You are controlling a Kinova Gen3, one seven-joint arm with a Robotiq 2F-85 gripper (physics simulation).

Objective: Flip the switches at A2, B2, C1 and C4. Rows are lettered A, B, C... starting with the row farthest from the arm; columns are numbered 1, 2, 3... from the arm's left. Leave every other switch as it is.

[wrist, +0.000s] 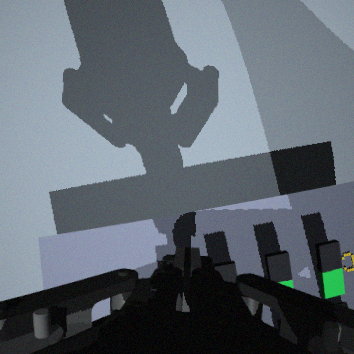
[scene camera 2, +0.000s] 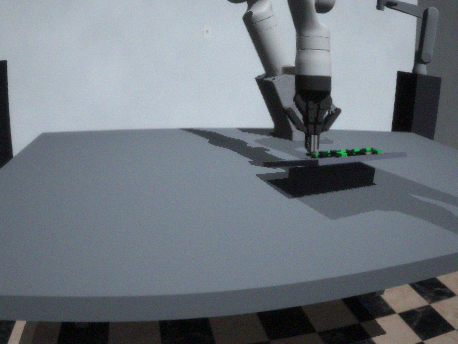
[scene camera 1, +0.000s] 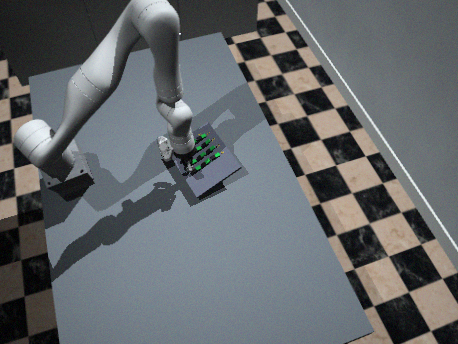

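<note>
My gripper [scene camera 1: 190,169] [scene camera 2: 312,148] [wrist: 186,262] is shut, with nothing between its fingers. It points down, and its tips are at or just above the arm-side end of switch C4 [scene camera 1: 198,168], at the near right corner of the switch grid; whether they touch is unclear. In the wrist view the gripper covers most of C4. Switch C1 [wrist: 332,272] shows a dark half toward the arm and a green half away from it. Switches A2 [scene camera 1: 208,142] and B2 [scene camera 1: 199,148] show small green patches; their exact tilt is too small to tell.
The purple-grey switch board [scene camera 1: 220,175] [scene camera 2: 397,155] [wrist: 90,257] stands raised on a dark block [scene camera 2: 332,179] on the grey table [scene camera 1: 200,270] [scene camera 2: 150,225]. Switches C2 [wrist: 278,265] and C3 [wrist: 223,271] lie beside the fingers, partly hidden by them. Yellow labels line the board's far side.
</note>
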